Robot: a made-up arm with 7 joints.
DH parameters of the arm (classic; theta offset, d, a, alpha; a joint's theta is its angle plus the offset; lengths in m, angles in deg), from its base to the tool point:
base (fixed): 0 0.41 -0.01 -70
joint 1: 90 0.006 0.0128 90
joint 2: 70 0.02 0 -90
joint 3: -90 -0.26 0.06 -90
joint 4: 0 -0.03 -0.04 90
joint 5: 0 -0.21 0.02 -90
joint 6: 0 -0.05 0.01 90
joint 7: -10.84 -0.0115 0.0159 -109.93
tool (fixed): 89.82 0.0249 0 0
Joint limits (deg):
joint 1: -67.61..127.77
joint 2: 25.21..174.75
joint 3: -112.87..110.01
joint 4: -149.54..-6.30
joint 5: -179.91..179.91
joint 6: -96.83..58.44
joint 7: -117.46..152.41
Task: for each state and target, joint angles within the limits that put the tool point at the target. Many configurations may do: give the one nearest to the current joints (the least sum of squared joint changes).
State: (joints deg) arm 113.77 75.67 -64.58 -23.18 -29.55 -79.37 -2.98
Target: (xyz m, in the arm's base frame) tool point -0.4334 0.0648 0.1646
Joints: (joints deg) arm 66.64 36.37 -45.63 -28.31 -35.80 -43.26 12.26
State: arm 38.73 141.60 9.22 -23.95 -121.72 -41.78 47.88
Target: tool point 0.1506 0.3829 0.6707
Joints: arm 41.85 140.84 9.30 -9.30 -122.00 -47.95 42.75
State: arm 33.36 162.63 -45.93 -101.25 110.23 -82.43 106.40
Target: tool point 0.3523 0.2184 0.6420
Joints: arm 34.18 174.75 -34.06 -53.45 126.54 -76.30 109.24
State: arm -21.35 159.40 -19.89 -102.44 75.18 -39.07 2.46
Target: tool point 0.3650 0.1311 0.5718
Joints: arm 26.35 170.49 -7.39 -74.90 85.01 -23.21 8.11
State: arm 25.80 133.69 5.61 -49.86 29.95 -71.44 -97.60
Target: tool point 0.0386 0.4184 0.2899
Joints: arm 48.49 112.62 -16.00 -55.21 25.78 -75.19 -96.08
